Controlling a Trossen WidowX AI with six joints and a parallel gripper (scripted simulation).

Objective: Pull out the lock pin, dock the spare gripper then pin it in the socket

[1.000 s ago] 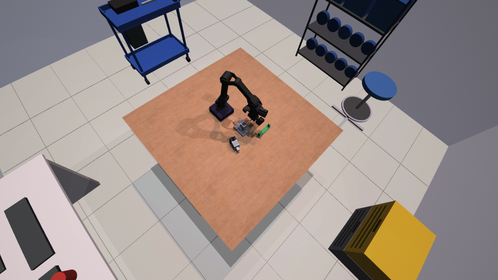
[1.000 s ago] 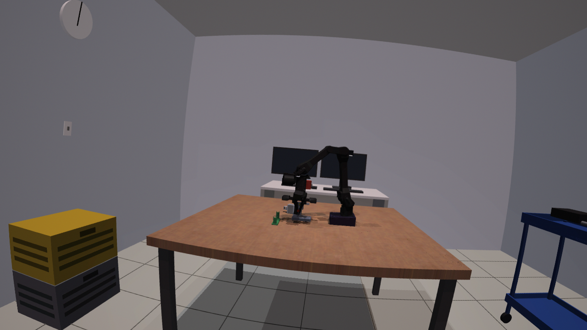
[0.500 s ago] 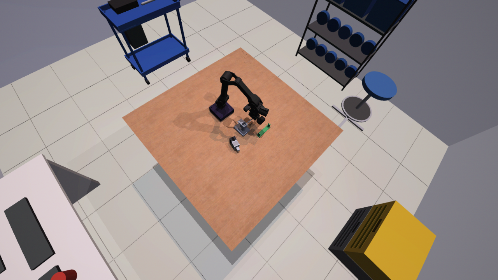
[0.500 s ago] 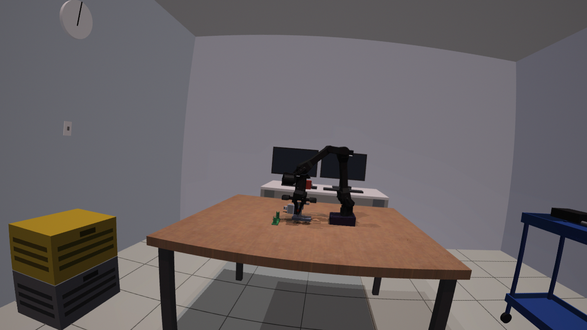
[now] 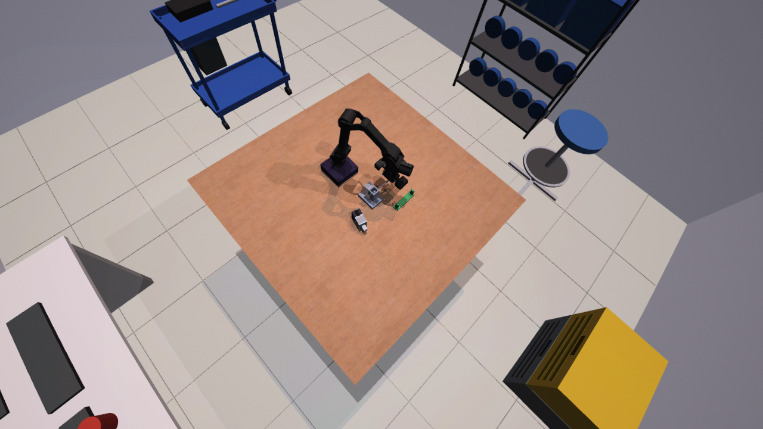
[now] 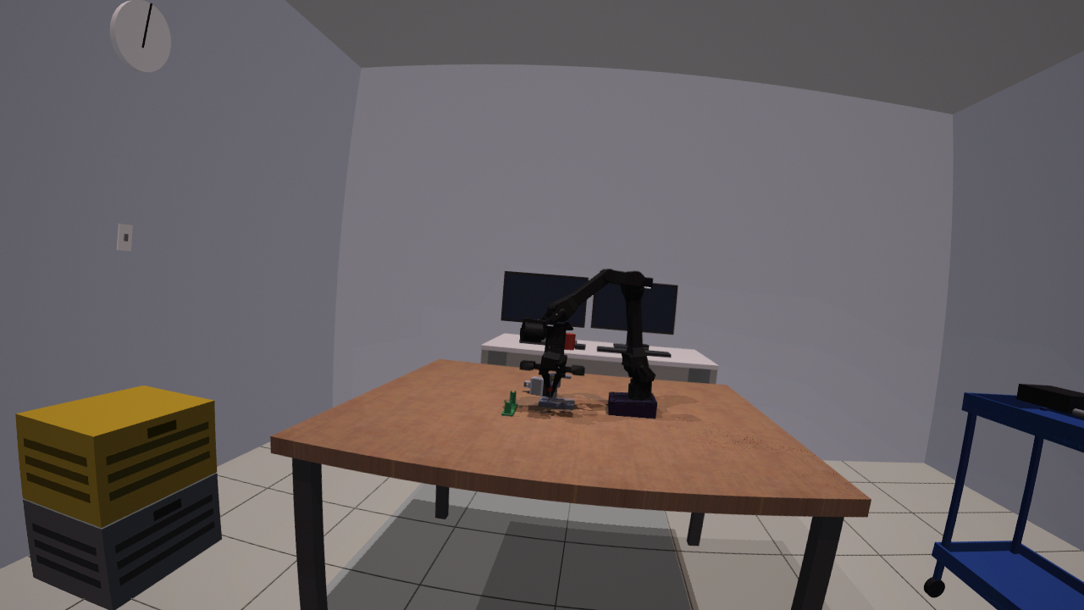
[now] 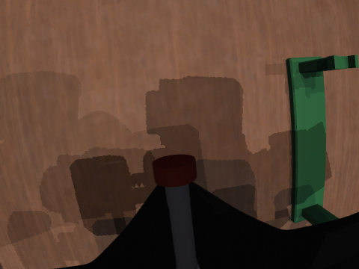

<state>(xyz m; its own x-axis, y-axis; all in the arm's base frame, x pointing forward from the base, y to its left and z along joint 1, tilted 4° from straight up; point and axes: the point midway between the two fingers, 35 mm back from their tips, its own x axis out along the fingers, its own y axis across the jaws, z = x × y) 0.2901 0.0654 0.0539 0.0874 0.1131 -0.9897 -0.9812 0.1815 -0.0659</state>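
The green pin cradle lies 11 cm ahead of my gripper tip, 3 cm to the right of it and 3 cm below it. Round my gripper tip: spare gripper 1 cm ahead, 27 cm to the right, 2 cm below; grey mount 3 cm behind, 12 cm to the right.
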